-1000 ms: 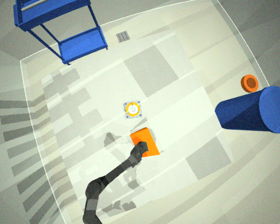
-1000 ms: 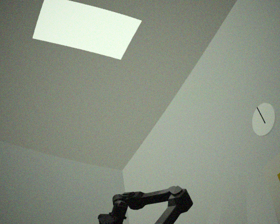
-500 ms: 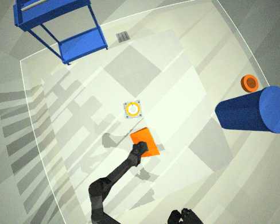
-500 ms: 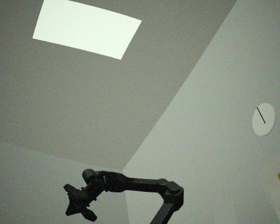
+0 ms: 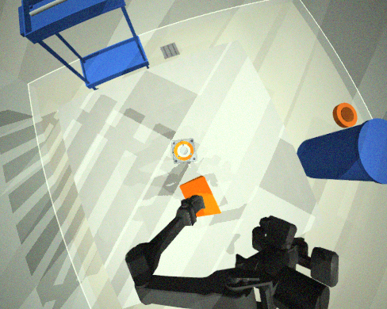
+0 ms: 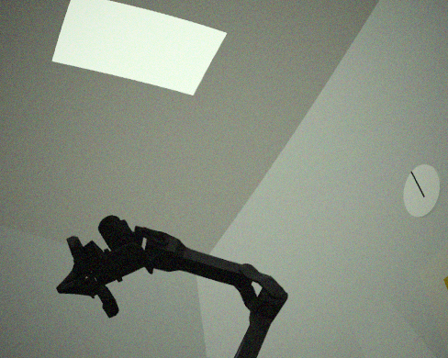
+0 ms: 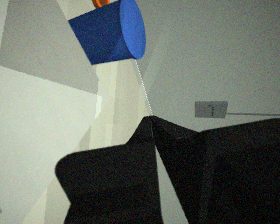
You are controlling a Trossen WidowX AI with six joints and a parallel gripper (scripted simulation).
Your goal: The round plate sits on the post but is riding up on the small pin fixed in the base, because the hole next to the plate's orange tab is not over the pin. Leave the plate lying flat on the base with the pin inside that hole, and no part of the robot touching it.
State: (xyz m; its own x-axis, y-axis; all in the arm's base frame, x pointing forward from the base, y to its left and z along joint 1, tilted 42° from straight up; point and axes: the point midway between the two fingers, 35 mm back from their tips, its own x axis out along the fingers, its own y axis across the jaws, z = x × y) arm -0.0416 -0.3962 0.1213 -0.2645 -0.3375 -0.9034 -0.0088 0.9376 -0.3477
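My gripper tip is now 370 mm short of the grey square base, 260 mm to the right of it and 420 mm above it.
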